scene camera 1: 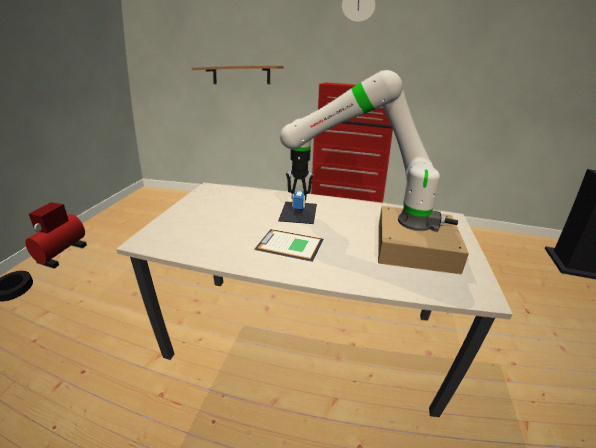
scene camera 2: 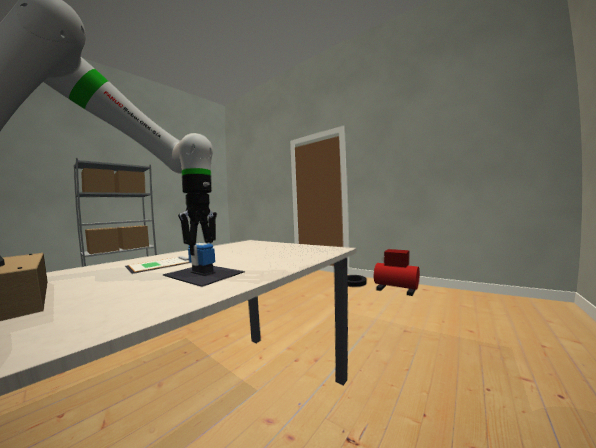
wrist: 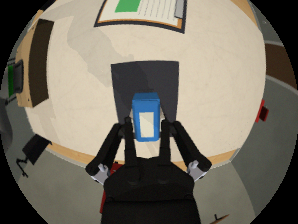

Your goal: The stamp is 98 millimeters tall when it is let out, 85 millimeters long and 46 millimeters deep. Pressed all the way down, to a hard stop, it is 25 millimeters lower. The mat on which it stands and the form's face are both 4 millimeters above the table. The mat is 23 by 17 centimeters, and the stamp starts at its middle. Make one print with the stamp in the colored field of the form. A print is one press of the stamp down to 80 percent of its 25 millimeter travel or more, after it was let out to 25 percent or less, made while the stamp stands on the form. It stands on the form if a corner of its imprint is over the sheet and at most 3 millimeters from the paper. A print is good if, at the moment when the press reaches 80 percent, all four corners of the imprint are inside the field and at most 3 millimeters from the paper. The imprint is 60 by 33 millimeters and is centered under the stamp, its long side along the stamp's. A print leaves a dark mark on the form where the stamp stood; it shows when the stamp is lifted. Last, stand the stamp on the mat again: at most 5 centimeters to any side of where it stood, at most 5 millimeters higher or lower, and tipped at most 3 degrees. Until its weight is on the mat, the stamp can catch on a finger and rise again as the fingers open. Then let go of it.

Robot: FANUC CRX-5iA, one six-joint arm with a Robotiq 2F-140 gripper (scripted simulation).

Path:
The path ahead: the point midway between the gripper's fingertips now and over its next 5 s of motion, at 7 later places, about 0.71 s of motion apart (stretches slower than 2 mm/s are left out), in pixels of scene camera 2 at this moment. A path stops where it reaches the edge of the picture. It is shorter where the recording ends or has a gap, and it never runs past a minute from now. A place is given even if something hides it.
The gripper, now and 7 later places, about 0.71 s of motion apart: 202, 263; 201, 251; 171, 249; 143, 246; 149, 247; 149, 252; 150, 256; 150, 262

